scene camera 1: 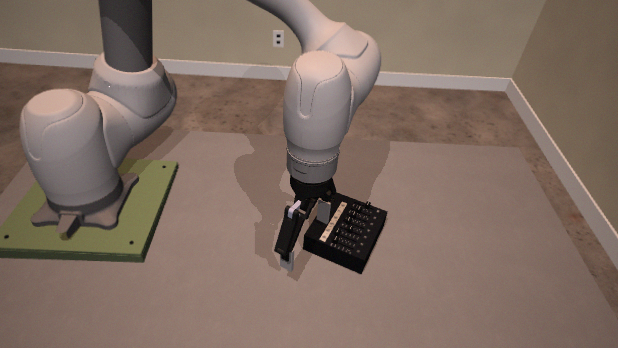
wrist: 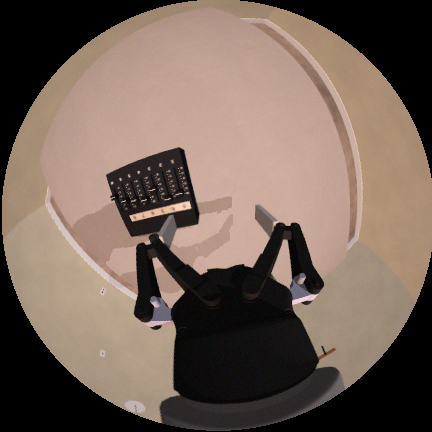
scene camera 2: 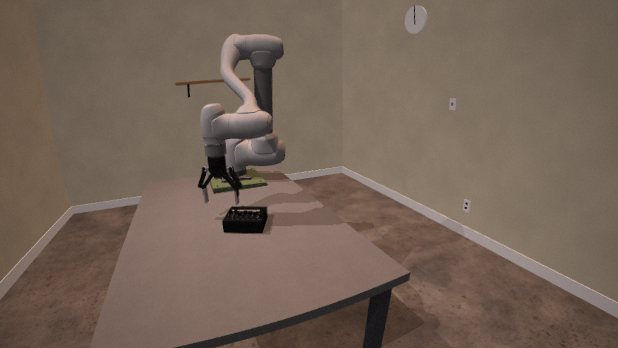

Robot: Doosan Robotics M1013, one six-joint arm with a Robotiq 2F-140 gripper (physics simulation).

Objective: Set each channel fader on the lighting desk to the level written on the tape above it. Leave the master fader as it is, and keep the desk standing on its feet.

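Frame: origin at the arm's base, x left, y back, z up, level; metres.
Seen in the pictures: gripper, fingertip midpoint: (scene camera 1: 305,242) (wrist: 215,216) (scene camera 2: 221,202); arm's base, origin of the base link: (scene camera 1: 89,199).
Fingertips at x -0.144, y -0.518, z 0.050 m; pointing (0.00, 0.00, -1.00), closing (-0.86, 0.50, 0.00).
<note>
Pixels of each thing's top centre, then the offset from my fingertips to it. Level surfaces: height alone.
- black lighting desk, middle of its top: (wrist: 144,200) (scene camera 1: 347,219) (scene camera 2: 244,210) dz -0.012, dx +0.082, dy -0.097 m
- master fader, middle of its top: (wrist: 112,197) dz -0.012, dx +0.135, dy -0.148 m
- channel fader, middle of its top: (wrist: 151,189) dz -0.012, dx +0.058, dy -0.102 m
- grey-brown table, its level: dz -0.080 m
The black lighting desk (scene camera 1: 334,254) (scene camera 2: 244,225) (wrist: 187,218) stands flat on the table. Its pale level tape (scene camera 1: 333,221) (wrist: 160,212) runs along the side nearer the robot's base; the numbers are too small to read. In the wrist view, the master fader (wrist: 114,196) is at the far left. One channel fader (wrist: 152,190), third from the right, sits farther from the tape than its neighbours. My gripper (scene camera 1: 305,237) (scene camera 2: 221,196) (wrist: 215,216) is open and empty, above the table at the desk's tape side. In the wrist view, one fingertip overlaps the desk's tape-side edge.
The desk stands on a grey-brown table (scene camera 1: 450,300) (scene camera 2: 200,285) (wrist: 200,100). The arm's base is on a green plate (scene camera 1: 150,215) (scene camera 2: 222,188) at the other end. A wooden rail (scene camera 2: 200,82) and a clock (scene camera 2: 416,20) are on the walls.
</note>
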